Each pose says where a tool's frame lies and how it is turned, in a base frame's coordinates. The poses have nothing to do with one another.
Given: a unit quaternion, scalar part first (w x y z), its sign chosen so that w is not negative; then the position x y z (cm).
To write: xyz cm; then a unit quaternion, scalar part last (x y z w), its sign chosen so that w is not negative. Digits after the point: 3 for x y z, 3 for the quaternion.
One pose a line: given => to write
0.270, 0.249, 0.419, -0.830, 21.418, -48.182, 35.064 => 21.418, -48.182, 35.064, 0.249, 0.419, -0.830, 0.270
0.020, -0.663, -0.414, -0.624, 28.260, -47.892, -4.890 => 28.260, -47.892, -4.890, -0.663, -0.414, -0.624, 0.020
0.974, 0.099, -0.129, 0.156, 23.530, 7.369, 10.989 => 23.530, 7.369, 10.989, 0.099, -0.129, 0.156, 0.974
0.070, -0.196, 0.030, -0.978, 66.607, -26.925, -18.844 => 66.607, -26.925, -18.844, -0.196, 0.030, -0.978, 0.070
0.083, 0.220, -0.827, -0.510, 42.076, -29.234, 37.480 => 42.076, -29.234, 37.480, 0.220, -0.827, -0.510, 0.083
